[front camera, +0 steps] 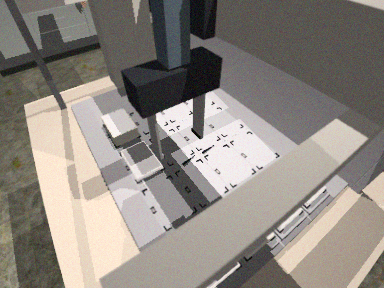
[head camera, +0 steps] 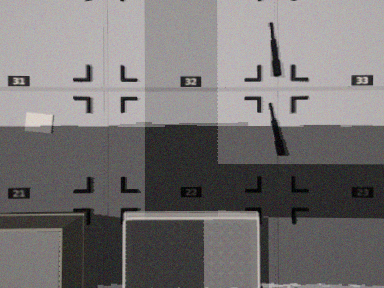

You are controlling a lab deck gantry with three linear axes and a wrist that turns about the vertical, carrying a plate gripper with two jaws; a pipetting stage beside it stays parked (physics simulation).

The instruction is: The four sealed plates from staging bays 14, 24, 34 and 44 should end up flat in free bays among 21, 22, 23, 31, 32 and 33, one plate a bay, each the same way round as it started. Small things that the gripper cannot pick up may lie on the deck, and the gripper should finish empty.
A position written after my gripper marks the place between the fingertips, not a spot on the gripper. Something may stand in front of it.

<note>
In view: my gripper [front camera: 178,143] and a tall pale block [front camera: 121,128].
</note>
